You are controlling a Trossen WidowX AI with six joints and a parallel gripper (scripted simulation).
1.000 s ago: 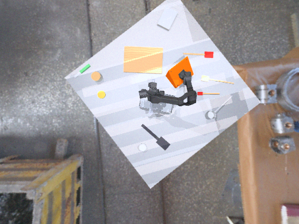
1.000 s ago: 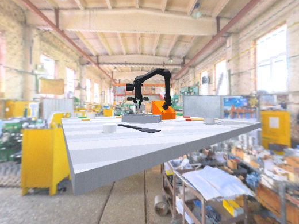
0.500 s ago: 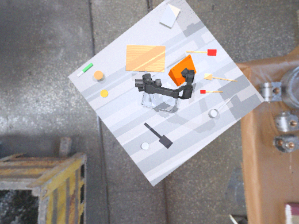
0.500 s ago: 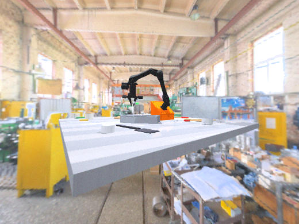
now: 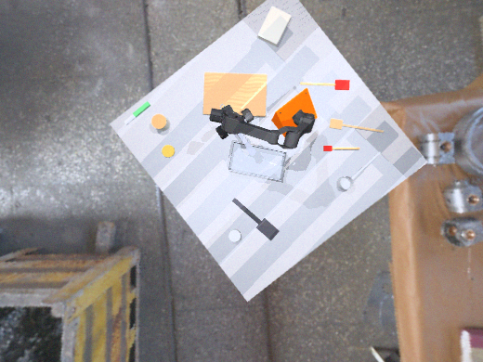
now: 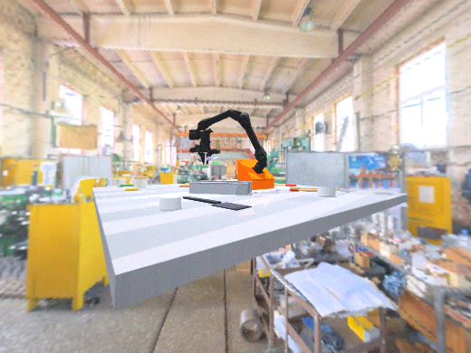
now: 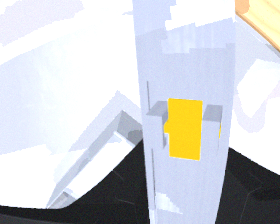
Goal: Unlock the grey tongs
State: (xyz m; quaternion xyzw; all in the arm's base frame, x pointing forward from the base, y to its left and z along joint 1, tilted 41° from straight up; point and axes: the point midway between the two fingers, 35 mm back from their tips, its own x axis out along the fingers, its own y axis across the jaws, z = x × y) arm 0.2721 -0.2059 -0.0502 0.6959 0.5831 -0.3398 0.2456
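Right now my gripper tip is 140 mm past the wooden board, 160 mm to the left of it and 140 mm above it. The rest, counted from my gripper tip: yellow lock piece 30 mm to the right, 40 mm above; then roasting tin 30 mm ahead, 210 mm to the left, 120 mm below; then black spatula 270 mm ahead, 450 mm to the left, 150 mm below.
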